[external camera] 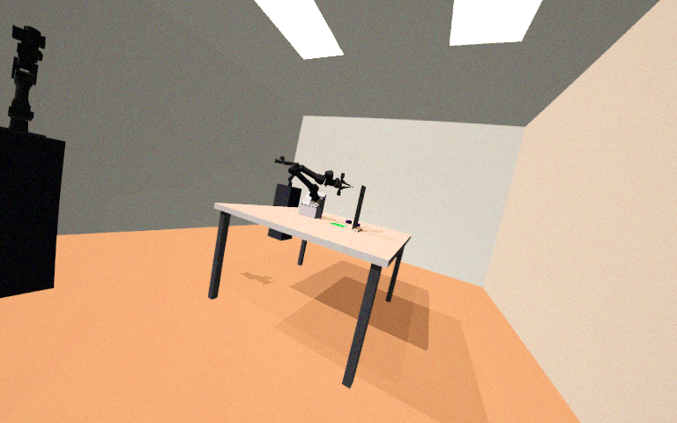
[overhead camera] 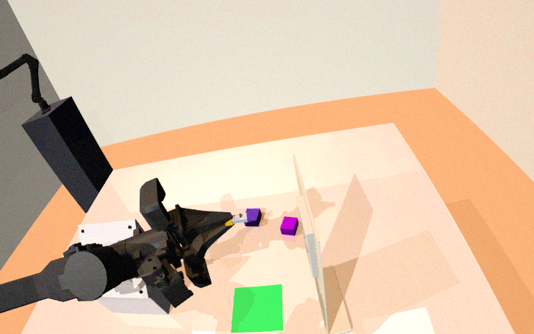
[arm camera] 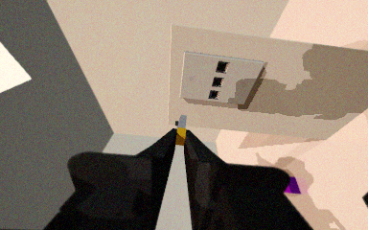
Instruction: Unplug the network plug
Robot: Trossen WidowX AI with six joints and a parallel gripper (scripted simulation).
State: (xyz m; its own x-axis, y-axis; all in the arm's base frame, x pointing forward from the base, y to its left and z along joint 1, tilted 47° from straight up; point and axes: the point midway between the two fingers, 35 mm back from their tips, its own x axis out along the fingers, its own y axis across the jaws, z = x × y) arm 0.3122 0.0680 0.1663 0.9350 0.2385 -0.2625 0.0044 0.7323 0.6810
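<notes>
The green marked square is 340 mm below my gripper tip, 40 mm behind it and 10 mm to the left of it. Round my gripper tip: upright panel (170 mm below, 110 mm ahead); then network plug (10 mm ahead).
</notes>
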